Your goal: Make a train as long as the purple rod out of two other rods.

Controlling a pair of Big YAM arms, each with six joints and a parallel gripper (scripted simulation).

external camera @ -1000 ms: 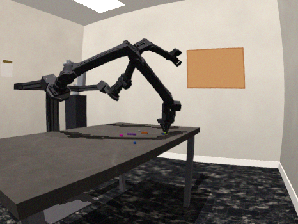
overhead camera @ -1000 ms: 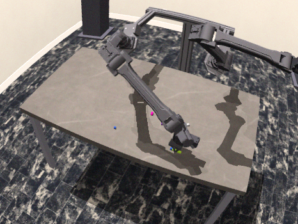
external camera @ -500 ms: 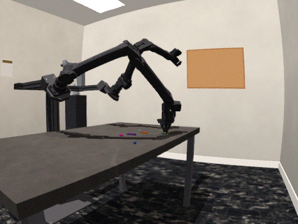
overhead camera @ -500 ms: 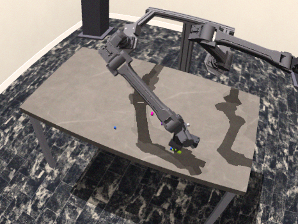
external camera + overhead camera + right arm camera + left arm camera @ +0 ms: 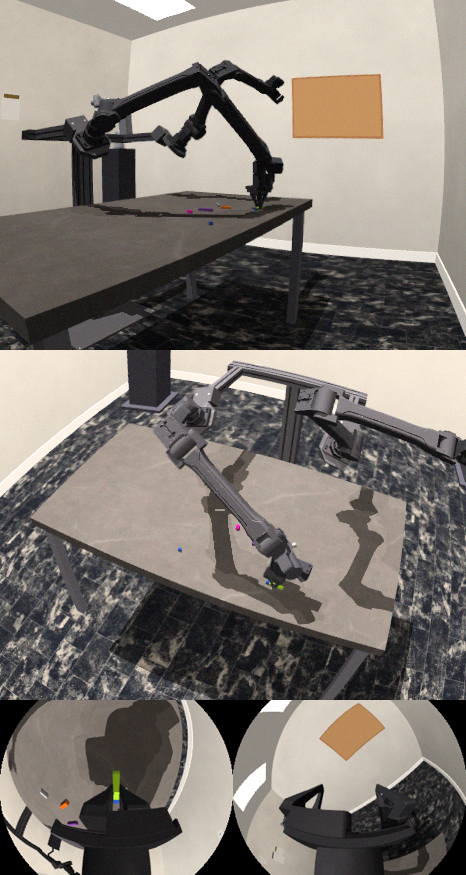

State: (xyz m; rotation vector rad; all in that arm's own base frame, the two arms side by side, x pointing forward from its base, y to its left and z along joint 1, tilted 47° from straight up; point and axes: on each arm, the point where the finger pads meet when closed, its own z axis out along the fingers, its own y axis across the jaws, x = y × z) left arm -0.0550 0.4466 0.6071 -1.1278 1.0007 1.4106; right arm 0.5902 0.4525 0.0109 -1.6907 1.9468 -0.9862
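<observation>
My right gripper is now 10 mm to the right of the lime rod. The rest, counted from my right hand: grey rod: 200 mm behind, 20 mm to the left; then purple rod: 190 mm behind, 130 mm to the right; then orange rod: 140 mm behind, 30 mm to the right.
</observation>
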